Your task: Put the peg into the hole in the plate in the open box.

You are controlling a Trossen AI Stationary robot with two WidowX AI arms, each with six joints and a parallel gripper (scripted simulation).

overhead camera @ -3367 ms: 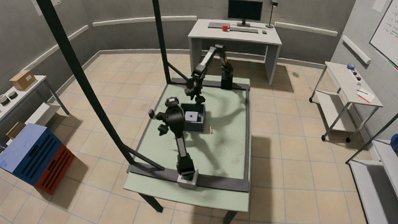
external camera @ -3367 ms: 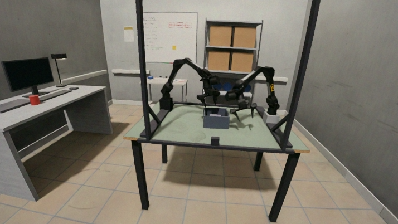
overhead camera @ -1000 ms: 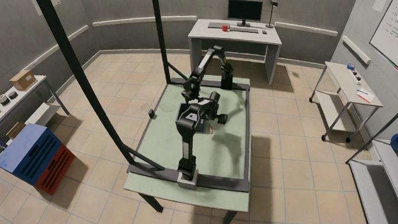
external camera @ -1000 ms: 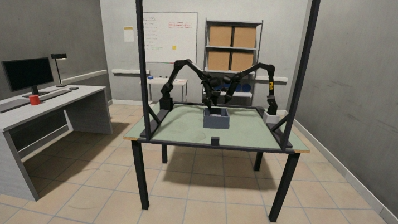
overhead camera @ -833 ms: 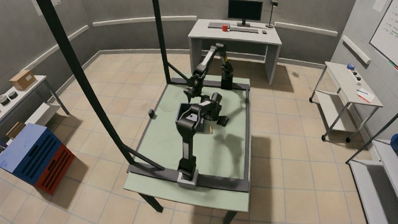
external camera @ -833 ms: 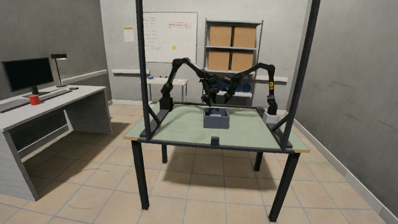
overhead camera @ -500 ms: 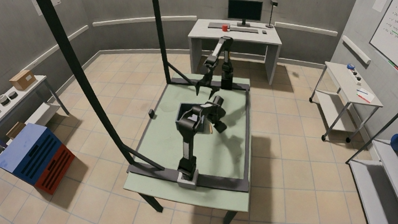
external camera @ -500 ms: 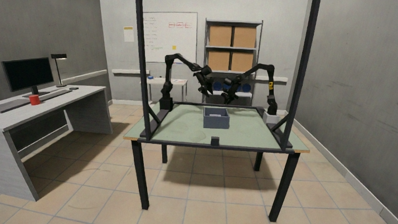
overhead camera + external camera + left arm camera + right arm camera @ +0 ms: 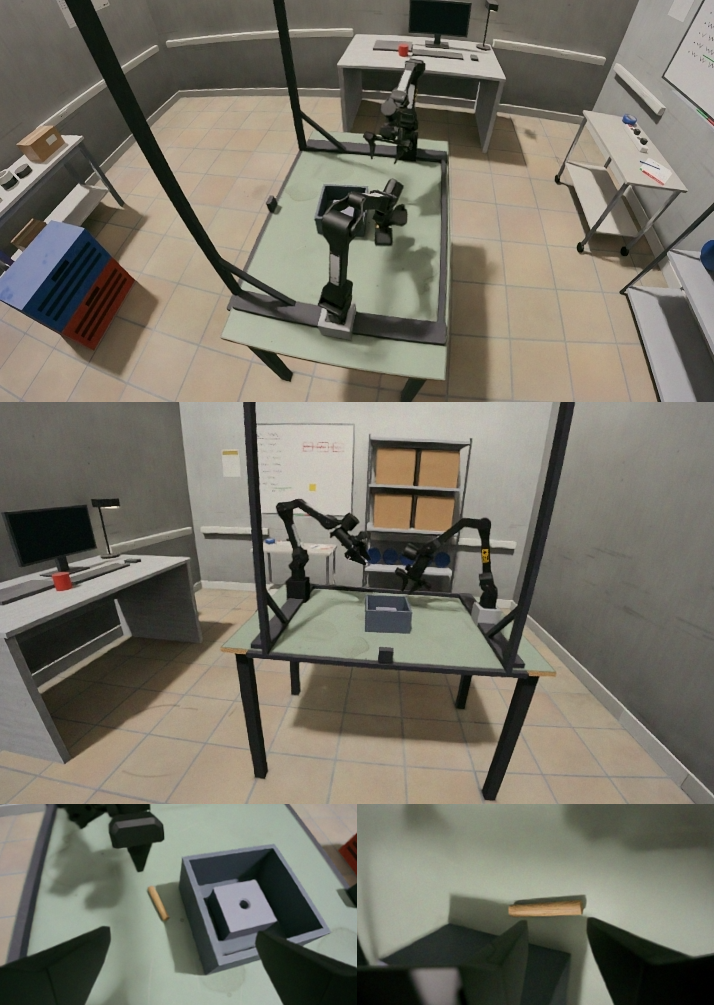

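Right now my right hand is 30 mm past the wooden peg, 40 mm to the right of it and 110 mm above it. Round my right hand: dark frame rail 220 mm ahead, 140 mm to the left, 100 mm below; plate 190 mm behind, 70 mm to the left, 70 mm below; box 190 mm behind, 70 mm to the left, 90 mm below.
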